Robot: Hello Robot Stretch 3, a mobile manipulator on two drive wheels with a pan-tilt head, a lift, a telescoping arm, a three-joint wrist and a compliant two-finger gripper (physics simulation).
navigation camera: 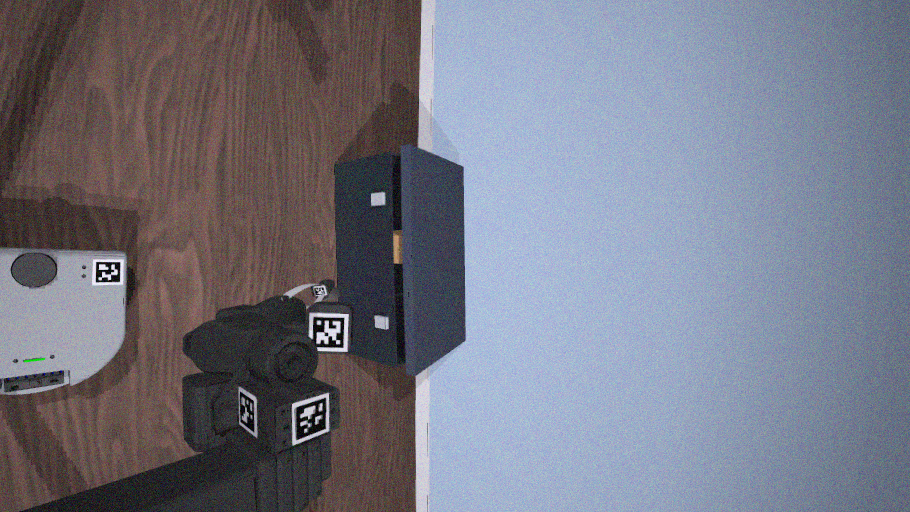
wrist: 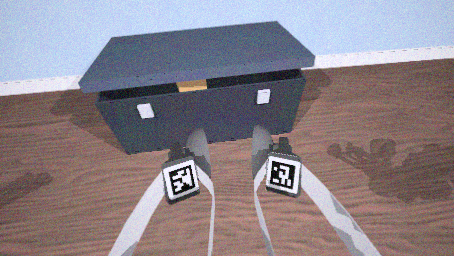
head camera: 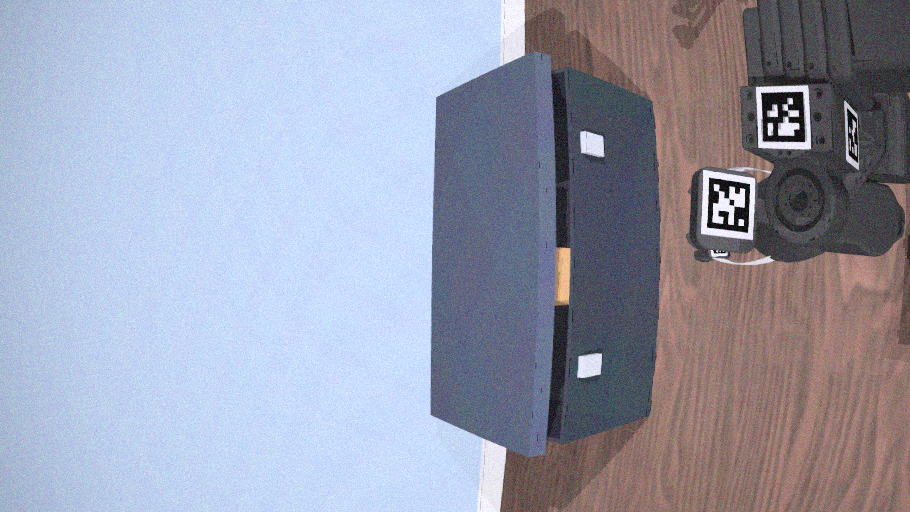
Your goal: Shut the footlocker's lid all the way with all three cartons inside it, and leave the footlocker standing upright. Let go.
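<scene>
The dark blue-grey footlocker (head camera: 614,254) (navigation camera: 362,267) (wrist: 227,112) stands upright on the floor against the wall, two white latches on its front. Its lid (head camera: 486,254) (navigation camera: 435,254) (wrist: 200,55) is partly open, tilted up at the front with a dark gap below it. A tan carton (head camera: 562,275) (navigation camera: 397,247) (wrist: 192,85) shows in the gap near the middle; whether the lid touches it I cannot tell. The other two cartons do not show. My gripper (wrist: 229,145) is open and empty, in front of the footlocker; its fingers overlap the lower front edge in the wrist view.
The light blue wall (head camera: 222,254) (navigation camera: 668,254) (wrist: 50,35) with its white baseboard (head camera: 493,474) (navigation camera: 422,445) (wrist: 30,87) runs behind the footlocker. My grey base (navigation camera: 63,318) shows at the left of the navigation view. The floor (head camera: 763,394) (navigation camera: 222,159) (wrist: 350,215) is wooden.
</scene>
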